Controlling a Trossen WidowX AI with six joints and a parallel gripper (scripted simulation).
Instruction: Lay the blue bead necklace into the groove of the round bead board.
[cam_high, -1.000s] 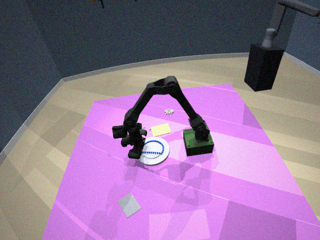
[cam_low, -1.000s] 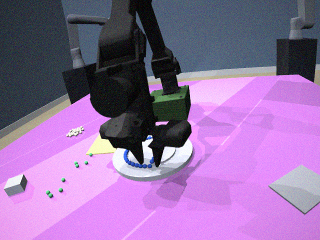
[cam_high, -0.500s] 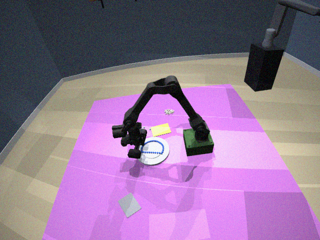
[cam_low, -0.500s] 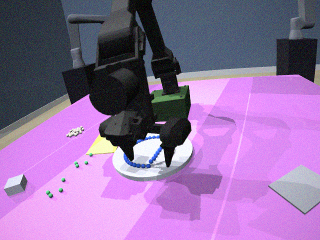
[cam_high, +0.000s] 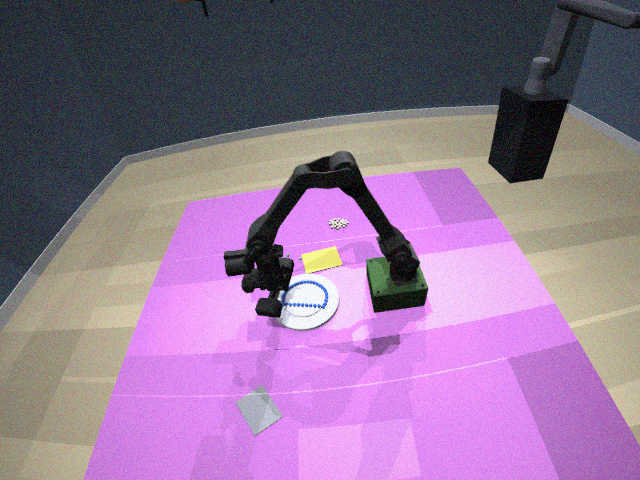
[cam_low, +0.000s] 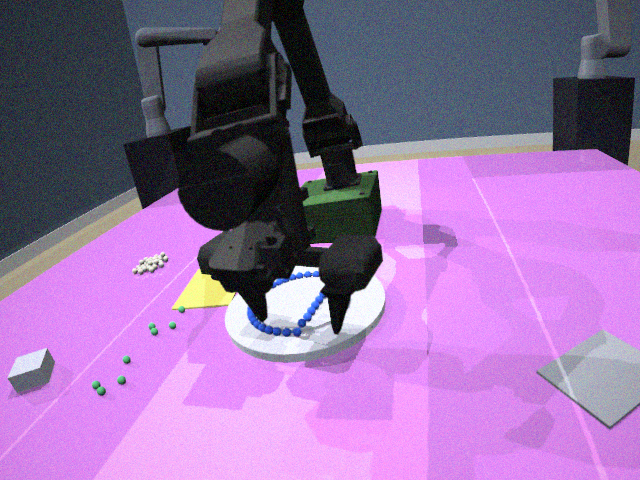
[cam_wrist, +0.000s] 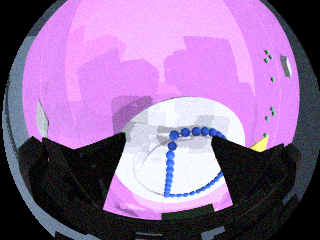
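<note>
Right now my gripper tip is 6 cm past the round white bead board, 1 cm to the left of it and 1 cm above it. The rest, counted from my gripper tip: yellow sheet (13 cm behind, 17 cm to the right, 2 cm below); then grey tile (8 cm ahead, 30 cm to the left, 2 cm below); then cube (8 cm ahead, 34 cm to the right, 1 cm below).
</note>
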